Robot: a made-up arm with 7 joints.
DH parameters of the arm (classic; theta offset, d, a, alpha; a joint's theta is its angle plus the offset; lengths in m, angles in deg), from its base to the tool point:
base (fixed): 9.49 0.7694 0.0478 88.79
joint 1: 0 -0.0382 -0.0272 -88.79
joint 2: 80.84 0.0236 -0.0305 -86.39
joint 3: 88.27 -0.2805 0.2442 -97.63
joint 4: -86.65 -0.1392 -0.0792 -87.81
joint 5: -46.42 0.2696 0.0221 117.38
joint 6: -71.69 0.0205 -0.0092 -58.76
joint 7: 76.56 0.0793 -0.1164 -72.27
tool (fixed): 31.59 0.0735 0 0
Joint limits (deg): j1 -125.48..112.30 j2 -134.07..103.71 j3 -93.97..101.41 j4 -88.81..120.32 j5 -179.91..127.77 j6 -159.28..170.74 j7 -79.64..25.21
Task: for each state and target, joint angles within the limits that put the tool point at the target. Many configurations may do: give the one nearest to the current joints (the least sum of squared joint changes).
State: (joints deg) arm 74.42 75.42 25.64 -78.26 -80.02 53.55 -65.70
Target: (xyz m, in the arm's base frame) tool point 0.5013 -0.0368 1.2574
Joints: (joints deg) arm 97.33 68.54 57.16 -44.07 -71.50 36.09 -69.29
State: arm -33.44 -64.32 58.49 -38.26 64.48 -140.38 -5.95
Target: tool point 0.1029 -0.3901 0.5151
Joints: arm -8.63 -27.04 49.39 -14.06 30.93 -148.48 24.08
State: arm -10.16 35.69 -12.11 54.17 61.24 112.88 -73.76
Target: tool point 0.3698 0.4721 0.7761
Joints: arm 7.42 38.03 -18.71 72.35 57.53 121.08 -69.64
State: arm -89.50 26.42 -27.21 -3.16 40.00 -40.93 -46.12
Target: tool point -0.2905 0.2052 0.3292
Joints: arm -57.80 10.39 -26.12 4.12 33.60 -47.13 -39.25
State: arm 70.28 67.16 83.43 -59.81 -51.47 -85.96 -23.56
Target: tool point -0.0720 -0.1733 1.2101
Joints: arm 89.99 57.31 100.41 -72.85 -41.39 -85.30 -30.64
